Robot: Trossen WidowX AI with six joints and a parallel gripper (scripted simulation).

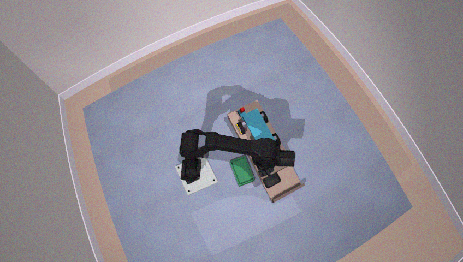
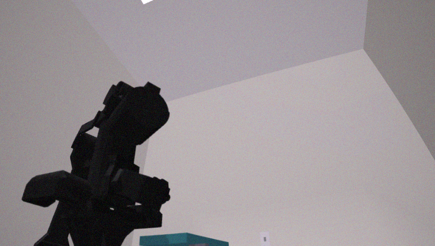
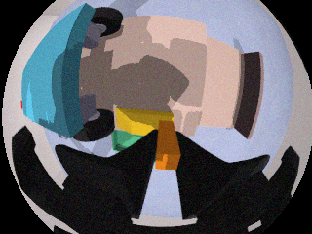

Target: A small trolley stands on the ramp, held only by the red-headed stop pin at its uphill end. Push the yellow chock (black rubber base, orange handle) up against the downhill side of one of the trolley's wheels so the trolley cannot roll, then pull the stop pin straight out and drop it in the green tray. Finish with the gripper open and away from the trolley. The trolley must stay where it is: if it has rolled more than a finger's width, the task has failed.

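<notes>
Now: the red-headed stop pin 50 mm ahead of my gripper tip, 250 mm to the left of it and 40 mm above it. From my gripper tip the other things lie so: cyan trolley 60 mm ahead, 130 mm to the left, 30 mm above; then ramp 60 mm ahead, 130 mm to the left, 40 mm below; then green tray 70 mm behind, 50 mm to the left, 100 mm below.
</notes>
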